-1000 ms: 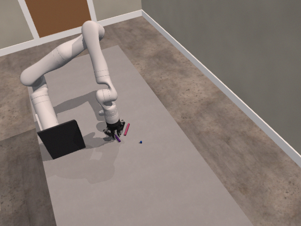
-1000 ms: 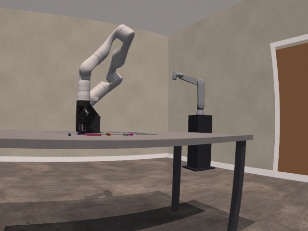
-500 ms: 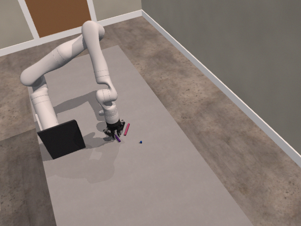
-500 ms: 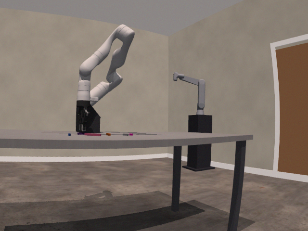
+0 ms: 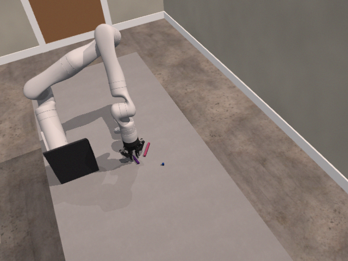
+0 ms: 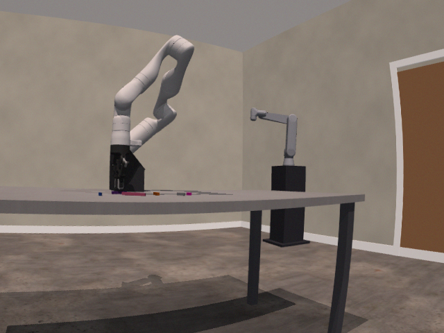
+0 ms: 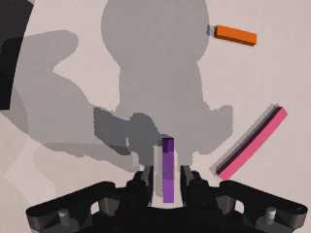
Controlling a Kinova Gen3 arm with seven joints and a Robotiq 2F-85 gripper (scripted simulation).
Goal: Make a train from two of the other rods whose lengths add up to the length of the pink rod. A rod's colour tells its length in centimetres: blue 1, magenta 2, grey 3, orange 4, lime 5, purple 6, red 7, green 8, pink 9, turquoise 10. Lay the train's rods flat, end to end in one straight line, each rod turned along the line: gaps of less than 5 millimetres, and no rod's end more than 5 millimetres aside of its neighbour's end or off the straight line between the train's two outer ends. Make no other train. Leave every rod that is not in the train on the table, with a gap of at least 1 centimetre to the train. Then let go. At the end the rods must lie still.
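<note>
The purple rod is 3 cm below my hand. Round my hand: orange rod (3 cm ahead, 14 cm to the left, 3 cm below); then blue rod (12 cm ahead, 8 cm to the right, 3 cm below); then pink rod (7 cm ahead, 5 cm to the left, 3 cm below).
</note>
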